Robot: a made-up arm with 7 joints.
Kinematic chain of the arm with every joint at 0, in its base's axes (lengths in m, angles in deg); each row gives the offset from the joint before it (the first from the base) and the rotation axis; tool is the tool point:
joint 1: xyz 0 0 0.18 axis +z
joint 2: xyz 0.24 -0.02 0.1 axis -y
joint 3: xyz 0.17 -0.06 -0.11 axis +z
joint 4: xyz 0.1 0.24 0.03 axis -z
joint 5: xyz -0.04 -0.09 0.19 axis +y
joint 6: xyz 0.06 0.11 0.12 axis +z
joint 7: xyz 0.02 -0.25 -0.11 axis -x
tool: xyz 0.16 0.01 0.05
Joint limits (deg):
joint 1: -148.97..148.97
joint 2: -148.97..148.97
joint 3: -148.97..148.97
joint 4: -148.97..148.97
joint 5: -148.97..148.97
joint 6: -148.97..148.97
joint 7: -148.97..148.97
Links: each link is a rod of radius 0.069 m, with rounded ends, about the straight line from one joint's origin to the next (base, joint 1, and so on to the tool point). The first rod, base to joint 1, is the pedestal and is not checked.
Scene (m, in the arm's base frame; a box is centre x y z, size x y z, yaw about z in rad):
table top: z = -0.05
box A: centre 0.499 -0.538 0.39 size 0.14 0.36 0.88 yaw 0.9
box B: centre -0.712 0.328 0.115 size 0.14 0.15 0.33 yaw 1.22
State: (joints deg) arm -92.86 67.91 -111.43 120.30 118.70 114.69 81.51
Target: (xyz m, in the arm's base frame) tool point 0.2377 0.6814 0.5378
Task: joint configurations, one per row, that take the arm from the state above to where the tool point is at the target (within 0.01 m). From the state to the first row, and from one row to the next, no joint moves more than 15 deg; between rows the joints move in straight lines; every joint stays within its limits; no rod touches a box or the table.
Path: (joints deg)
1: -80.08 69.97 -101.79 109.36 123.89 115.70 82.38
2: -67.30 72.03 -92.15 98.42 129.08 116.72 83.26
3: -54.52 74.09 -82.51 87.48 134.28 117.73 84.13
4: -41.74 76.16 -72.88 76.54 139.47 118.74 85.01
5: -28.96 78.22 -63.24 65.61 144.66 119.75 85.88
6: -16.41 71.84 -53.01 66.59 144.68 110.63 86.16
7: -3.85 65.47 -42.78 67.57 144.71 101.51 86.45
8: 8.71 59.09 -32.55 68.55 144.73 92.39 86.73
9: 21.26 52.72 -22.32 69.54 144.75 83.27 87.01
10: 33.82 46.34 -12.10 70.52 144.78 74.15 87.29

